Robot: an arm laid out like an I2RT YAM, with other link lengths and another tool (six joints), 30 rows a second.
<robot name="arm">
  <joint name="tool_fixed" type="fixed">
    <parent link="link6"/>
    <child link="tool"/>
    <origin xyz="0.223 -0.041 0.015" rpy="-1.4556 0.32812 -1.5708"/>
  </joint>
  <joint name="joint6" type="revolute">
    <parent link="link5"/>
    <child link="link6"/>
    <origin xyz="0.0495 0 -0.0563"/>
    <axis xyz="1 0 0"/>
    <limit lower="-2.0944" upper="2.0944"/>
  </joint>
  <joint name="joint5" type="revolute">
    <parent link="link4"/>
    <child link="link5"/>
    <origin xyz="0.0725 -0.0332 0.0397"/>
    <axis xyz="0 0 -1"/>
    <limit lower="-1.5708" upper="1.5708"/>
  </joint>
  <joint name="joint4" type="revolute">
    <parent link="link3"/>
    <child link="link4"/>
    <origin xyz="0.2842 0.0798 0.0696"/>
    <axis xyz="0 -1 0"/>
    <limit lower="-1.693" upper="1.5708"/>
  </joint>
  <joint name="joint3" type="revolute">
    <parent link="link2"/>
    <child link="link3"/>
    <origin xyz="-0.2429 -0.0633 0"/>
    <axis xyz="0 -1 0"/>
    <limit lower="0" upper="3.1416"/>
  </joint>
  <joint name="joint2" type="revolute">
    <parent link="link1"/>
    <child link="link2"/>
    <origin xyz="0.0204 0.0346 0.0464"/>
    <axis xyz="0 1 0"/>
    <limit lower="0" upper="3.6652"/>
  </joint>
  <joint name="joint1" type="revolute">
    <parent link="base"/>
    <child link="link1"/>
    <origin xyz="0 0 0.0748"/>
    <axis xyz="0 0 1"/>
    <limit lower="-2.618" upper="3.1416"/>
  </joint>
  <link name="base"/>
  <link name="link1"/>
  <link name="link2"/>
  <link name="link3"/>
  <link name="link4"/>
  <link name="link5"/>
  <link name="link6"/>
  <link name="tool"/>
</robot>
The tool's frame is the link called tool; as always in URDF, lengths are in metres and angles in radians.
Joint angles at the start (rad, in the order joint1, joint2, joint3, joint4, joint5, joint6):
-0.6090 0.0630 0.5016 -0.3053 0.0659 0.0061
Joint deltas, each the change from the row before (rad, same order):
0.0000 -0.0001 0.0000 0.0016 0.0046 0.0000
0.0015 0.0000 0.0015 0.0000 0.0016 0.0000
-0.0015 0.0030 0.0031 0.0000 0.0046 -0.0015
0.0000 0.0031 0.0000 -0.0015 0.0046 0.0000
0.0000 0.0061 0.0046 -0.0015 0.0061 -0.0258
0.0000 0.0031 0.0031 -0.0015 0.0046 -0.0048
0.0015 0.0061 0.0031 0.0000 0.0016 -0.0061
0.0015 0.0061 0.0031 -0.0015 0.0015 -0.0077
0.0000 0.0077 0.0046 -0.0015 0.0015 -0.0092
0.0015 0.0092 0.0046 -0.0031 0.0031 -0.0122
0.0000 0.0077 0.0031 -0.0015 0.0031 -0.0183
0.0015 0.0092 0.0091 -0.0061 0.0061 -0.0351
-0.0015 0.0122 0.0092 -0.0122 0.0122 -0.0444
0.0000 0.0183 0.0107 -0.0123 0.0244 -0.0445
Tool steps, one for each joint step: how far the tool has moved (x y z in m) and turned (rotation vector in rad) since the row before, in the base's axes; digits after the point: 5 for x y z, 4 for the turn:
-0.00101 -0.00081 0.00054 -0.0005 -0.0017 -0.0046
-0.00026 0.00028 0.00084 -0.0007 -0.0014 -0.0001
-0.00126 -0.00123 0.00081 -0.0007 0.0005 -0.0063
-0.00027 -0.00132 -0.00155 0.0031 0.0034 -0.0046
-0.00069 -0.00103 0.00112 -0.0173 0.0184 -0.0094
-0.00082 -0.00084 0.00040 -0.0023 0.0040 -0.0052
0.00071 -0.00027 0.00001 -0.0027 0.0063 -0.0009
0.00080 -0.00026 -0.00043 -0.0031 0.0085 -0.0009
0.00051 -0.00066 -0.00004 -0.0042 0.0096 -0.0026
0.00092 -0.00076 -0.00097 -0.0046 0.0140 -0.0029
0.00054 -0.00099 -0.00056 -0.0101 0.0166 -0.0050
-0.00017 -0.00042 0.00144 -0.0225 0.0275 -0.0080
-0.00125 -0.00262 -0.00124 -0.0238 0.0410 -0.0175
-0.00246 -0.00497 -0.00251 -0.0201 0.0453 -0.0274

